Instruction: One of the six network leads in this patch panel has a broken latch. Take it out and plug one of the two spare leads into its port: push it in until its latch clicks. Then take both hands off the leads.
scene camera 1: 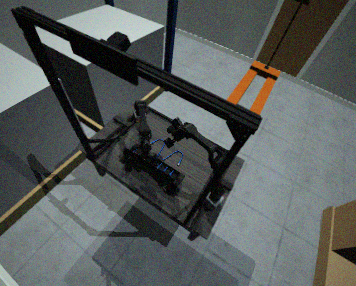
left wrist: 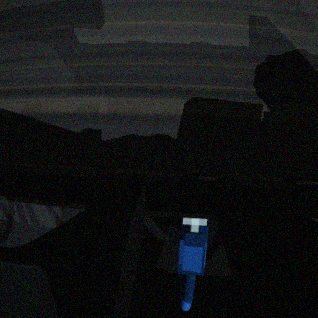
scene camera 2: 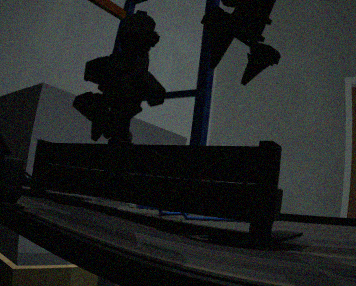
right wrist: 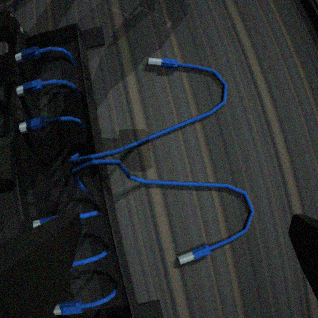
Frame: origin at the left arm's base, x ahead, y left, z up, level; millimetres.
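Where they show: left gripper, between the fingertips: [scene camera 1: 143, 160] [left wrist: 180, 185] [scene camera 2: 99, 138] [right wrist: 0, 131]; right gripper, between the fingertips: [scene camera 1: 172, 140] [scene camera 2: 228, 77] [right wrist: 188, 224]; right arm's base, origin of its link: [scene camera 1: 214, 197].
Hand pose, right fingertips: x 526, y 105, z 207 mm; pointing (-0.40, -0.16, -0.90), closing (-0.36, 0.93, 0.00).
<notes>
After its pixels a point has its place.
The black patch panel [scene camera 1: 163, 173] [scene camera 2: 162, 170] @[x 625, y -28, z 4 mm] [right wrist: 84, 94] stands on the dark wooden table. Blue leads are plugged into it; three show in the right wrist view at the top left [right wrist: 29, 53] @[x 414, y -146, z 25 mm] [right wrist: 31, 85] @[x 456, y -116, z 26 mm] [right wrist: 32, 123] @[x 501, y -88, z 26 mm], and others lower down are partly hidden by my left arm. My left gripper [scene camera 1: 143, 154] @[x 525, y -113, z 45 mm] [scene camera 2: 110, 133] @[x 525, y -113, z 45 mm] is low over the panel, fingers a little apart on either side of one blue plug [left wrist: 193, 249] @[x 500, y -90, z 26 mm] with a grey tip, not gripping it. Two spare leads [right wrist: 161, 62] @[x 322, y 13, z -59 mm] [right wrist: 192, 255] @[x 582, y 169, z -58 mm] [scene camera 1: 174, 154] @[x 476, y 152, z -63 mm] lie loose on the table. My right gripper [scene camera 1: 168, 142] @[x 526, y 105, z 207 mm] [scene camera 2: 259, 68] is open and empty, high above them.
A black gantry frame [scene camera 1: 194, 93] @[x 915, y -64, z 969 mm] spans over the table. A blue post [scene camera 2: 202, 108] stands behind the panel. The scene is dim, and the panel's ports are hard to make out.
</notes>
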